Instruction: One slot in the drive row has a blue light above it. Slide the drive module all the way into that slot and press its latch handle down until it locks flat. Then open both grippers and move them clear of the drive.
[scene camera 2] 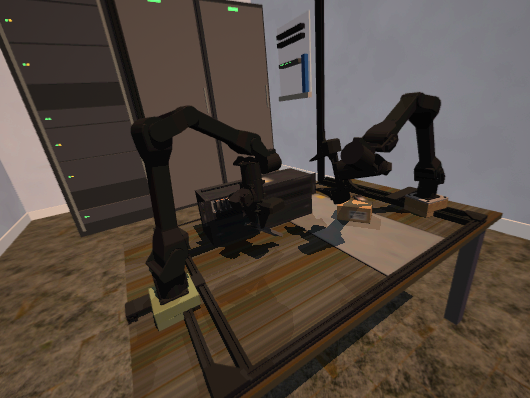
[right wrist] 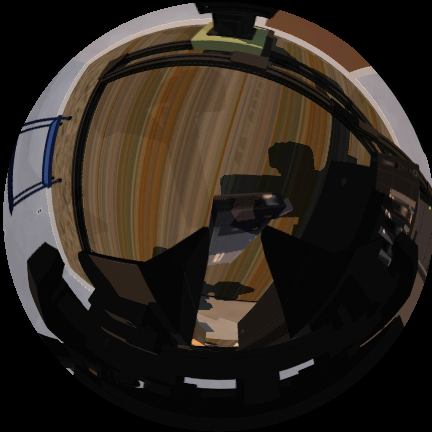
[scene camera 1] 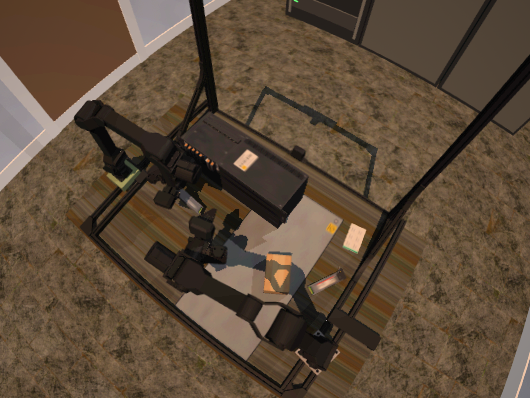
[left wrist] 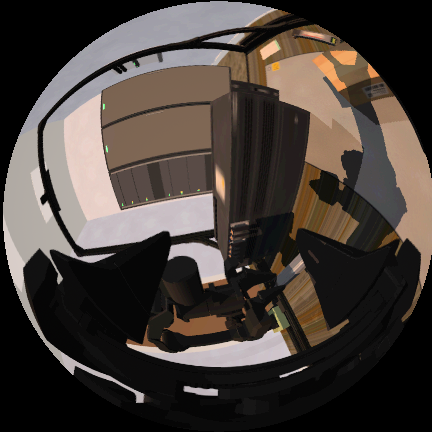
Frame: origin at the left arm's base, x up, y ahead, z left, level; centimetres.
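Seen in the pictures: left gripper, fingertip midpoint: (scene camera 2: pixel 312 175) (scene camera 1: pixel 214 218) (left wrist: pixel 235 236); right gripper, fingertip midpoint: (scene camera 2: pixel 258 226) (right wrist: pixel 235 232) (scene camera 1: pixel 180 192) (left wrist: pixel 280 280); left arm's base, link origin: (scene camera 2: pixel 426 196) (scene camera 1: pixel 317 352); right arm's base, link origin: (scene camera 2: pixel 172 291) (scene camera 1: pixel 122 172) (left wrist: pixel 273 321).
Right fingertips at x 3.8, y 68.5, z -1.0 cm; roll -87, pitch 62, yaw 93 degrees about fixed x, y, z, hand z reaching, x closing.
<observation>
Pixels of each thing's top centre, then the offset from my right fingertips to it. Level surfaces: height alone.
- dark chassis, top centre: (left wrist: pixel 218 192) (scene camera 1: pixel 240 154) (scene camera 2: pixel 254 182) dx +7.6, dy -6.2, dz -22.4 cm
- orange box, top centre: (scene camera 1: pixel 277 272) (right wrist: pixel 180 340) (scene camera 2: pixel 355 203) dx -3.8, dy -41.7, dz -7.1 cm
- grey mat, surface height: dx -9.7 cm
- white card, top centre: (left wrist: pixel 268 49) (scene camera 1: pixel 354 238) dx -9.8, dy -50.8, dz -37.1 cm
- slim drive-like block, top centre: (scene camera 1: pixel 327 280) dx -9.0, dy -54.4, dz -18.4 cm
The drive module (scene camera 1: pixel 190 201) (left wrist: pixel 292 270) (right wrist: pixel 232 225) is a slim grey-silver block with a dark front end. My right gripper (scene camera 1: pixel 179 192) (scene camera 2: pixel 262 222) (right wrist: pixel 235 232) is shut on it and holds it in front of the chassis, seemingly above the table and apart from the drive row. The dark chassis (scene camera 1: pixel 260 177) (scene camera 2: pixel 295 200) (left wrist: pixel 257 150) has its drive row (scene camera 2: pixel 222 206) (right wrist: pixel 395 215) at one end. I cannot make out the blue light, and the latch handle's angle is unclear. My left gripper (scene camera 1: pixel 222 216) (scene camera 2: pixel 315 173) (left wrist: pixel 235 236) is open and empty, raised beside the chassis.
An orange box (scene camera 1: pixel 277 272) (scene camera 2: pixel 355 212) stands on the grey mat (scene camera 1: pixel 305 220) (scene camera 2: pixel 395 245). A white card (scene camera 1: pixel 355 237) and a slim drive-like block (scene camera 1: pixel 326 281) (left wrist: pixel 315 36) lie at the right in scene camera 1. Dark frame rails (scene camera 1: pixel 150 265) edge the table.
</observation>
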